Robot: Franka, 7 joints.
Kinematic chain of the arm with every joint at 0, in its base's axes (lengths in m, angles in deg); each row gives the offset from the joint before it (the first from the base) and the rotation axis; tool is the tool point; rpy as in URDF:
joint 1: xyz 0 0 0.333 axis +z
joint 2: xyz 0 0 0 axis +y
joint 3: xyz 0 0 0.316 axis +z
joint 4: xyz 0.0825 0 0 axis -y
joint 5: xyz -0.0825 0 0.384 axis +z
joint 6: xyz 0 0 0 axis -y
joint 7: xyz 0.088 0 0 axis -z
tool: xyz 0 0 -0.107 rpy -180 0 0
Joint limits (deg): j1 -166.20..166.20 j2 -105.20..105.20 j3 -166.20..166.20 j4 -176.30..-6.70 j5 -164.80..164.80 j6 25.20..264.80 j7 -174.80..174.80
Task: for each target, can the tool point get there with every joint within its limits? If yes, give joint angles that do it. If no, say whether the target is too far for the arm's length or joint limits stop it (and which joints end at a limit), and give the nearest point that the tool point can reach.
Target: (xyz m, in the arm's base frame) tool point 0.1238 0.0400 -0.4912
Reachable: no: joint limits stop it (at a limit: joint 2) | nearest point 0.1556 0.0503 -0.3471 | short by 0.148 m
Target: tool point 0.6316 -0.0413 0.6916
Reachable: yes | joints -128.63 -65.81 63.43 -73.94 52.61 99.46 134.48
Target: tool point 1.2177 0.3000 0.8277
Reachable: no: too far | nearest point 0.7749 0.1909 0.6478 | short by 0.490 m
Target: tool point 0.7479 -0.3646 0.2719
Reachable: yes | joints -48.56 77.96 47.01 -48.35 -59.70 168.92 19.92
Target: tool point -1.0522 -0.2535 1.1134
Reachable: no: too far | nearest point -0.6765 -0.1630 0.8348 | short by 0.476 m
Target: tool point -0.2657 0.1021 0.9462
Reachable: yes | joints 60.74 -57.95 39.67 -93.02 -82.52 93.16 37.95
